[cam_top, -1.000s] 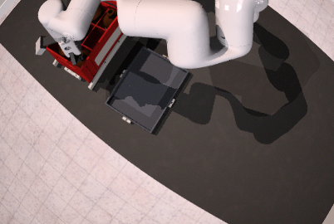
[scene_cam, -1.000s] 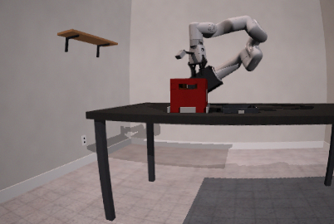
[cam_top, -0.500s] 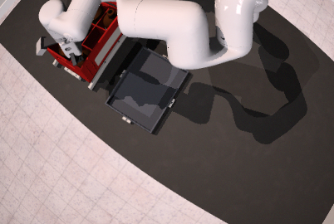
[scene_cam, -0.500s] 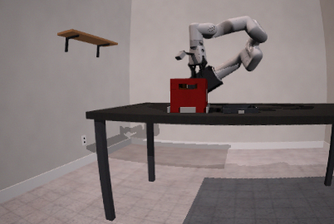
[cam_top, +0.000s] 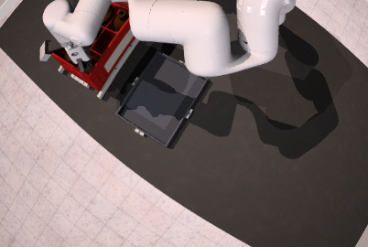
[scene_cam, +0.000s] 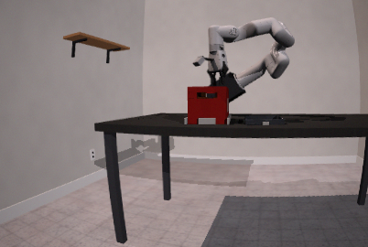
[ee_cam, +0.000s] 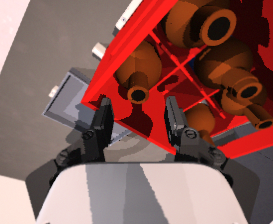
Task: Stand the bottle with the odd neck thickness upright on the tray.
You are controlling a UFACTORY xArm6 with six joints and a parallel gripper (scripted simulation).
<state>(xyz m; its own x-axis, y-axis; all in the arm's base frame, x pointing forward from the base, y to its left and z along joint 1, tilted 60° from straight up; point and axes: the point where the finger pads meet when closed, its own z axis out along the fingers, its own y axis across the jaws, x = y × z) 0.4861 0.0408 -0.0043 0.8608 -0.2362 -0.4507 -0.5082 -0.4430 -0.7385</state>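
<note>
My gripper is now 11 cm above the red crate, 7 cm to the left of it and 7 cm past it. Round my hand: dark flat tray 21 cm to the left, 19 cm below, 10 cm behind.
</note>
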